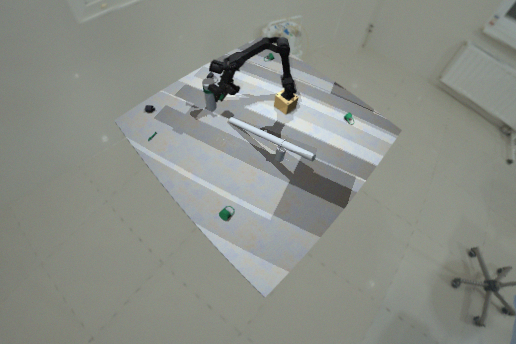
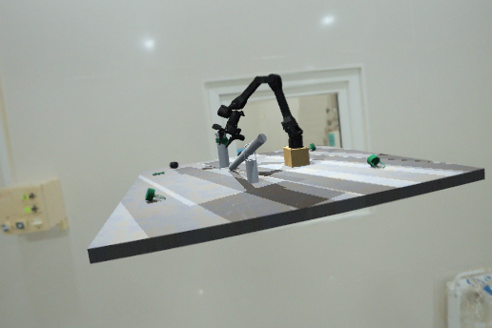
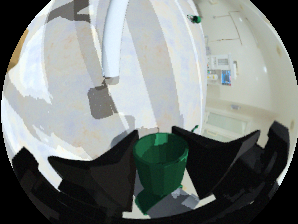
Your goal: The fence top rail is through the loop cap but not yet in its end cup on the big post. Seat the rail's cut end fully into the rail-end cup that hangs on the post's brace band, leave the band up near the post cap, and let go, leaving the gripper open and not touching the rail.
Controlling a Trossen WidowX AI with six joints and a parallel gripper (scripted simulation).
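Now: gripper tip 30 mm to the left of the green rail-end cup, 30 mm below it and 20 mm past it. The rest, counted from my gripper tip: short grey post: 430 mm to the left, 30 mm behind, 20 mm below; small black part: 340 mm to the right, 260 mm ahead, 110 mm below; green bolt: 360 mm ahead, 170 mm to the right, 120 mm below.
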